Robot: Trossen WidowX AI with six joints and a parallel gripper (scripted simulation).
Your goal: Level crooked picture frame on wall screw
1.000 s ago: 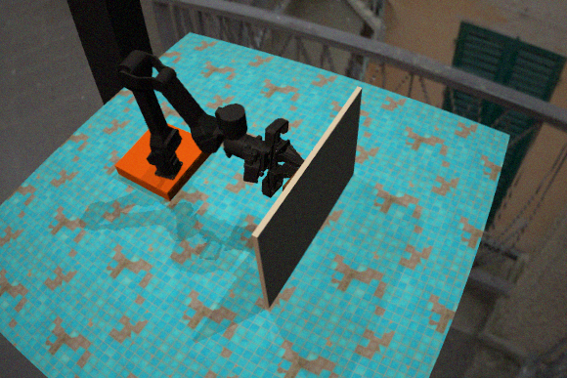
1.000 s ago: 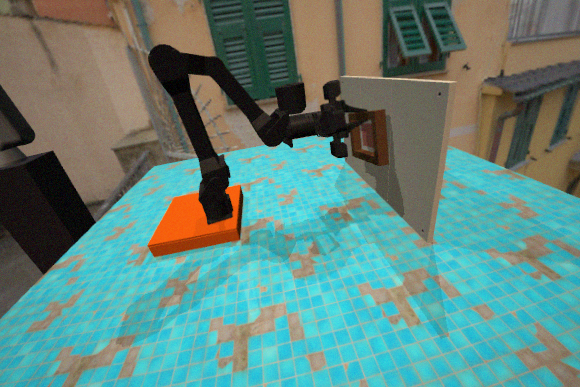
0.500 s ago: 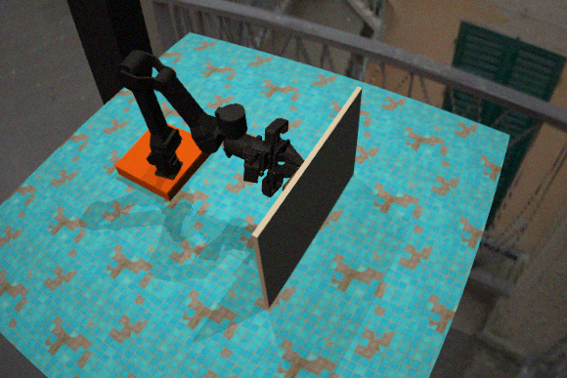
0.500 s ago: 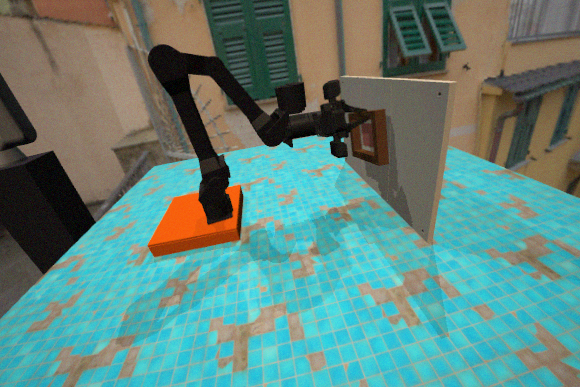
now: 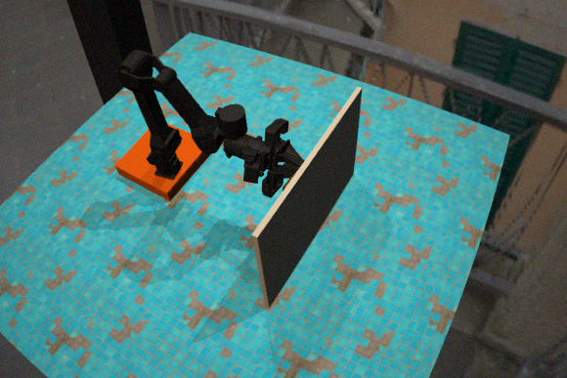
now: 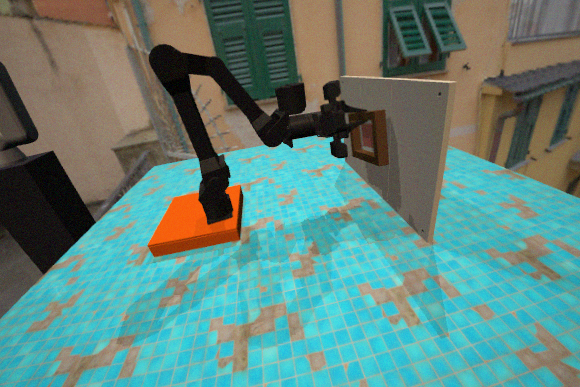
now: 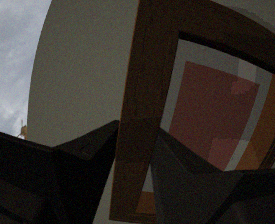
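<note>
The brown picture frame lies 1 cm to the right of my gripper tip and 5 cm below it. Also, from my gripper tip: wall panel: 1 cm ahead, 1 cm to the right, 7 cm below.
</note>
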